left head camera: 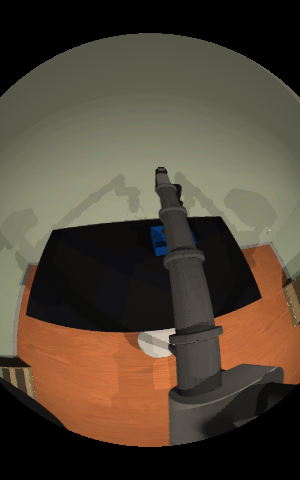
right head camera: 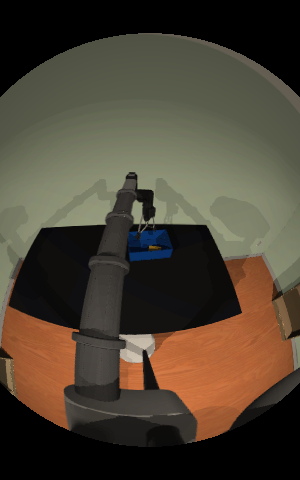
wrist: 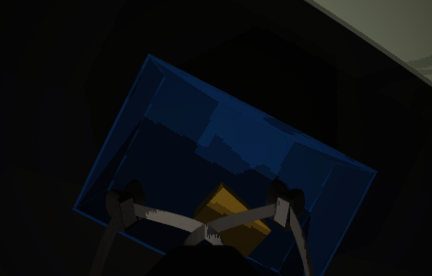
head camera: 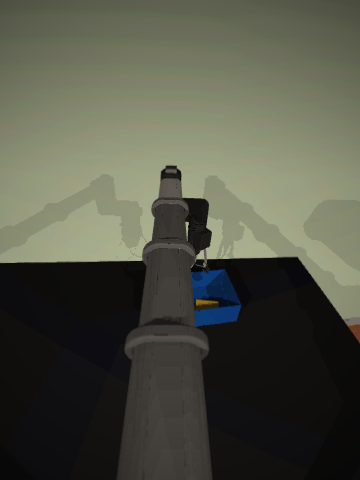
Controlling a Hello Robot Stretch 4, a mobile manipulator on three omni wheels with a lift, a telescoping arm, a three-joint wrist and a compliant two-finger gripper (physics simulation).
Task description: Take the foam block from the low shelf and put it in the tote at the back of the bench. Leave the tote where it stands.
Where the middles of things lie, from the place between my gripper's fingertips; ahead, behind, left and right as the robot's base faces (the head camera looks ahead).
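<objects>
Blue tote [head camera: 216, 286]: 110 mm below my hand, 20 mm to the right of it, 10 mm ahead of it.
</objects>
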